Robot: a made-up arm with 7 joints.
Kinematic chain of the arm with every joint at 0, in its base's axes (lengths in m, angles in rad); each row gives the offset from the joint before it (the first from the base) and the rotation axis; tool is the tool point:
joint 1: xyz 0 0 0.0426 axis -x
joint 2: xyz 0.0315 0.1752 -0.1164 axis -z
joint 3: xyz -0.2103 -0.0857 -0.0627 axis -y
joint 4: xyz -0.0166 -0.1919 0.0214 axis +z
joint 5: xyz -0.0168 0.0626 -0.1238 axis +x
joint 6: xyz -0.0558 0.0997 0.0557 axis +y
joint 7: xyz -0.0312 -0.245 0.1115 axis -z
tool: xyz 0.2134 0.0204 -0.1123
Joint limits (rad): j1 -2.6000..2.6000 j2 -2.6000..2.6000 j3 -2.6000..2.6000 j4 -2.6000..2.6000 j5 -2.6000..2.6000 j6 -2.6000..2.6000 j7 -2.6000..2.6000
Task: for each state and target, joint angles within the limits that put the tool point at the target. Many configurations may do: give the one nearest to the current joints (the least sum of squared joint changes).
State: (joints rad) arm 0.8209 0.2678 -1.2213 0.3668 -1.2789 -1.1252 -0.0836
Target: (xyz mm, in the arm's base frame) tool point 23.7 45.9 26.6
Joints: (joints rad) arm 0.7209 -0.2741 -1.6314 0.6309 -1.3438 -1.5186 0.4108
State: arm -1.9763 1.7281 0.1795 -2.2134 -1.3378 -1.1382 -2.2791
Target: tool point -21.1 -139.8 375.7
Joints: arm -2.5347 1.8115 0.3841 -2.3120 -1.5672 -0.8949 -2.6000
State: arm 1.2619 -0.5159 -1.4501 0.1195 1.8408 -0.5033 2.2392
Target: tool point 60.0 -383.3 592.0
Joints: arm 1.4584 -1.0592 -0.8881 0.5725 1.4083 -0.2233 2.1214
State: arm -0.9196 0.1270 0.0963 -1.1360 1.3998 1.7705 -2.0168
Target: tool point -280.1 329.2 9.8
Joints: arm -1.4270 0.1387 0.5572 -1.5353 1.7444 1.5185 -1.9396
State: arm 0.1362 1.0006 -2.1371 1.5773 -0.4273 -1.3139 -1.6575
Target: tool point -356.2 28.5 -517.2
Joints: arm 1.3251 1.5111 -1.7545 1.7283 -0.6596 -1.4954 -2.0586
